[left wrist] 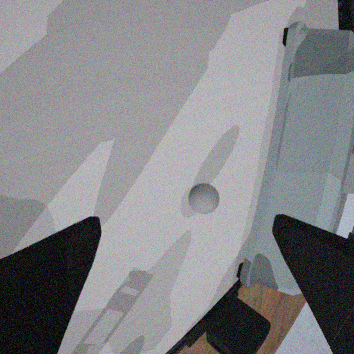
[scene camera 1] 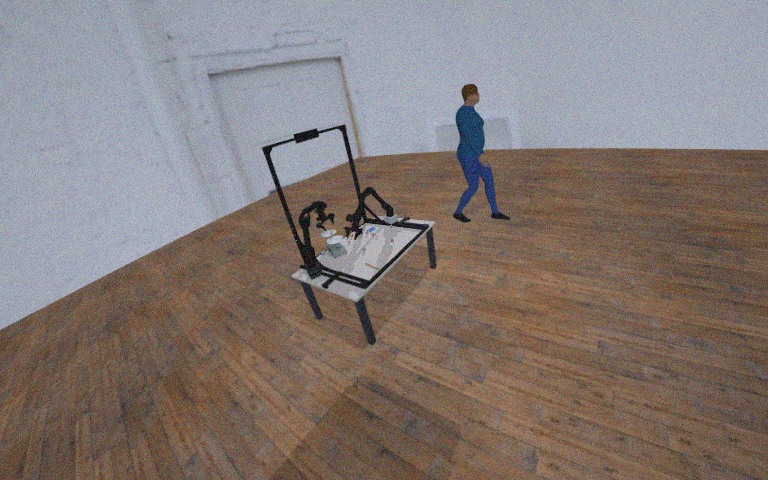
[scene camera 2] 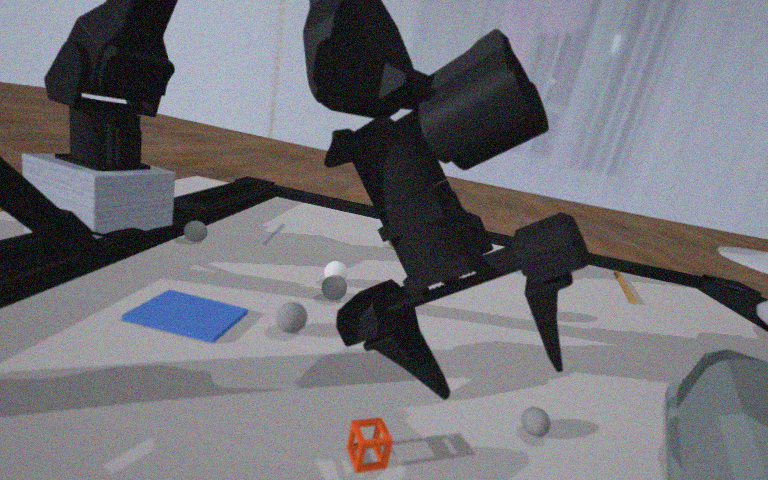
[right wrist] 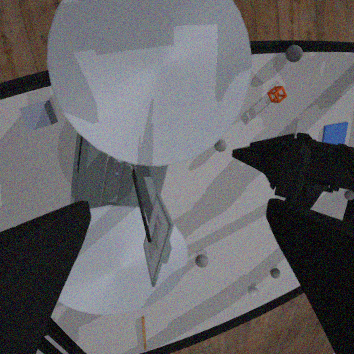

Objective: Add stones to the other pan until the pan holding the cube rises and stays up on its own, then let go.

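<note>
The grey-green scale body stands on the table. In the right wrist view one white pan is large at the top and another pan is lower down; no cube or stone shows on either. A blue-grey cube lies on the table beside the scale. My left gripper is open and empty above a grey stone on the table, apart from it. My right gripper is open and empty, above the scale.
Several loose stones lie about, including a grey one, a white one and a dark one. An orange frame cube, a blue tile and a yellow stick lie on the table.
</note>
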